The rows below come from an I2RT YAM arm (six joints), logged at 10 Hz.
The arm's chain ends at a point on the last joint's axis. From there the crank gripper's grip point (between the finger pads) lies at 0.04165 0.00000 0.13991 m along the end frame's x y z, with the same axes.
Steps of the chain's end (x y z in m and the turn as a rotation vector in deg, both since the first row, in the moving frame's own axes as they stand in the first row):
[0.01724, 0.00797, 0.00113, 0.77, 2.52, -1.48]
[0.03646, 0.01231, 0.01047, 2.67, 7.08, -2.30]
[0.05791, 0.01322, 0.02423, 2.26, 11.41, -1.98]
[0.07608, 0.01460, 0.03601, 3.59, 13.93, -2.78]
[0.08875, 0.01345, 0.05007, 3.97, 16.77, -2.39]
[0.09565, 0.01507, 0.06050, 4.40, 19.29, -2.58]
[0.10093, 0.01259, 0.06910, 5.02, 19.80, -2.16]
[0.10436, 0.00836, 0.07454, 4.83, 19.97, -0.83]
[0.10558, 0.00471, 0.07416, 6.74, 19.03, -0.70]
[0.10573, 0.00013, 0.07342, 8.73, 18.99, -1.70]
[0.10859, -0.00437, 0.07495, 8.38, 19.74, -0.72]
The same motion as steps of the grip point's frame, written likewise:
[0.02331, 0.00495, -0.00086, 0.77, 2.52, -1.48]
[0.05321, 0.00392, 0.00408, 2.67, 7.08, -2.30]
[0.08463, 0.00599, 0.01309, 2.26, 11.41, -1.98]
[0.10824, 0.00342, 0.02155, 3.59, 13.93, -2.78]
[0.12707, 0.00176, 0.03173, 3.97, 16.77, -2.39]
[0.13919, 0.00219, 0.03843, 4.40, 19.29, -2.58]
[0.14553, -0.00122, 0.04615, 5.02, 19.80, -2.16]
[0.14949, -0.00352, 0.05141, 4.83, 19.97, -0.83]
[0.14872, -0.01138, 0.05199, 6.74, 19.03, -0.70]
[0.14848, -0.02156, 0.05062, 8.73, 18.99, -1.70]
[0.15310, -0.02413, 0.05121, 8.38, 19.74, -0.72]

